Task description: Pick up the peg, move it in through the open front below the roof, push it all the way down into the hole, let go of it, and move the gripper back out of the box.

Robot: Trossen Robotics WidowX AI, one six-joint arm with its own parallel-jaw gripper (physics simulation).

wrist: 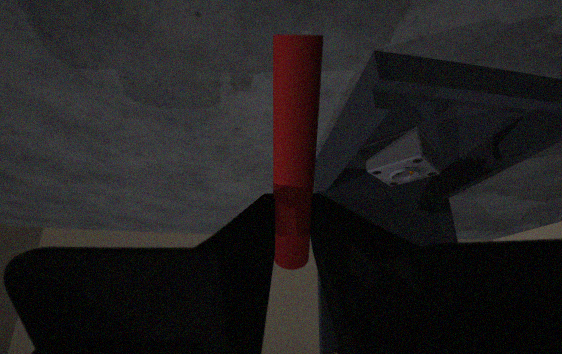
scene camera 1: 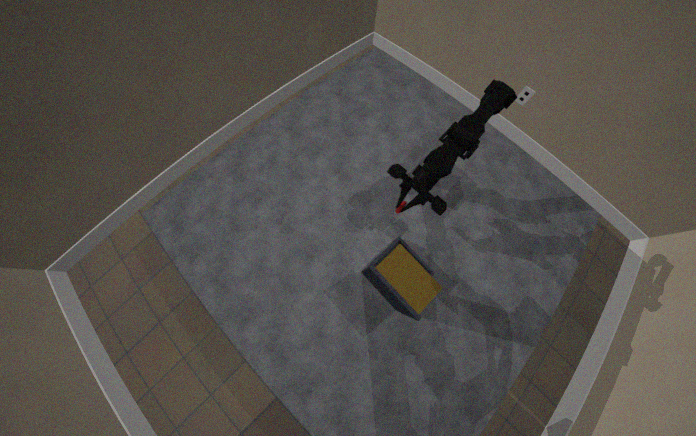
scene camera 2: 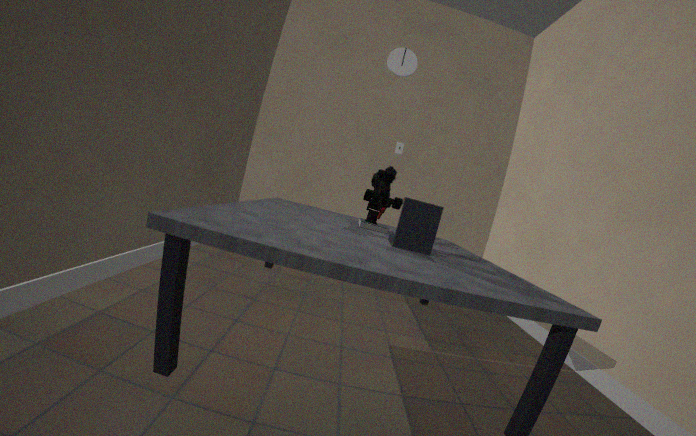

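Where they show: gripper, fingertip midpoint: (wrist: 291, 204) (scene camera 1: 398, 210) (scene camera 2: 381, 212); arm's base, origin of the base link: (scene camera 2: 370, 222).
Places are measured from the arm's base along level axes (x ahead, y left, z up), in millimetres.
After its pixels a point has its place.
Note:
The red peg (scene camera 1: 401, 206) @(x 206, y 42, z 84 mm) (scene camera 2: 381, 212) @(x 219, y 44, z 78 mm) (wrist: 296, 115) @(x 184, y 38, z 65 mm) is held between the fingertips of my gripper (scene camera 1: 401, 205) @(x 220, y 45, z 80 mm) (wrist: 291, 204) @(x 220, y 45, z 80 mm), which is shut on it near one end. In the wrist view its longer part reaches up the picture, past the fingertips. The dark box (scene camera 1: 389, 291) @(x 400, y 193, z 147 mm) (scene camera 2: 418, 225) @(x 399, y 199, z 74 mm) (wrist: 345, 132) @(x 299, y 110, z -10 mm), with a yellow roof (scene camera 1: 408, 278) @(x 350, y 194, z 169 mm), stands apart from the gripper and peg, which are outside it. In the wrist view a pale block (wrist: 399, 151) @(x 311, y 166, z -5 mm) with a round hole (wrist: 402, 174) @(x 340, y 187, z 2 mm) shows inside the box through its open front. The second scene view shows the box's closed dark back.
The grey table (scene camera 1: 246, 174) @(x 532, y -415, z -33 mm) (scene camera 2: 308, 264) @(x 872, y -91, z -53 mm) carries the box. The black arm (scene camera 1: 464, 134) @(x 58, y 22, z 282 mm) (scene camera 2: 382, 182) @(x 114, y 11, z 221 mm) reaches in from the far side toward the box. A round clock (scene camera 2: 402, 61) and a small socket plate (scene camera 1: 525, 95) (scene camera 2: 399, 147) are on the wall behind.

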